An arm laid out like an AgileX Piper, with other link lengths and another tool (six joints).
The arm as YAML. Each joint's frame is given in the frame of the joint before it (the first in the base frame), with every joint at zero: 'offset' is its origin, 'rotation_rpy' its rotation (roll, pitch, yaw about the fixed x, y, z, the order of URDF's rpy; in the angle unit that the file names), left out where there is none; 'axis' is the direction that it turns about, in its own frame. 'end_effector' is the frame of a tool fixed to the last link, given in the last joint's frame.
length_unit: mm
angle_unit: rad
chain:
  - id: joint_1
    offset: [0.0, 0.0, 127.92]
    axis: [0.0, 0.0, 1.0]
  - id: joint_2
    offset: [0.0, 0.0, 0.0]
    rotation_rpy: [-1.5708, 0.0, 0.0]
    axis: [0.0, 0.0, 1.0]
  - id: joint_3
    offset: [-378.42, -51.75, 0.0]
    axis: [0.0, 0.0, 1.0]
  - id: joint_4
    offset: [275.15, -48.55, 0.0]
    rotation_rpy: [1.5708, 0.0, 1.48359]
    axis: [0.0, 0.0, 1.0]
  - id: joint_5
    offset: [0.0, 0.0, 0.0]
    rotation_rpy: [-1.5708, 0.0, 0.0]
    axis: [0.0, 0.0, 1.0]
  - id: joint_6
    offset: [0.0, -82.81, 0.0]
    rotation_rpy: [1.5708, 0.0, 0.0]
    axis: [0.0, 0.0, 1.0]
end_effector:
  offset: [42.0, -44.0, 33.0]
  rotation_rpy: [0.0, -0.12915, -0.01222]
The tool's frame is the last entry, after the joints.
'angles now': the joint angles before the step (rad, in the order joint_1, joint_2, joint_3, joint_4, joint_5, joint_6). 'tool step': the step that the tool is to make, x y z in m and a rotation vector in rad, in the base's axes. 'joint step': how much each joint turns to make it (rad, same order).
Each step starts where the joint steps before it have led.
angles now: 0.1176 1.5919 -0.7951 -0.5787 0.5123 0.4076
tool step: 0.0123 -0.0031 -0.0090 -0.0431 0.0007 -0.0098
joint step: -0.0002 0.0526 -0.0136 -0.1121 -0.0056 0.0993
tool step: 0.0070 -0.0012 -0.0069 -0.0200 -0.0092 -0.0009
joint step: 0.0003 0.0299 -0.0017 -0.0781 -0.0158 0.0727
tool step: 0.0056 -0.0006 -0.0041 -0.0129 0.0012 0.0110
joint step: -0.0002 0.0204 -0.0053 -0.0348 -0.0080 0.0203
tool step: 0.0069 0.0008 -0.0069 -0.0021 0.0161 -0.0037
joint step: 0.0001 0.0323 -0.0159 -0.0013 0.0019 0.0044
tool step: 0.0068 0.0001 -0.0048 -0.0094 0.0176 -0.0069
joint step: 0.0001 0.0299 -0.0208 -0.0003 0.0138 0.0004
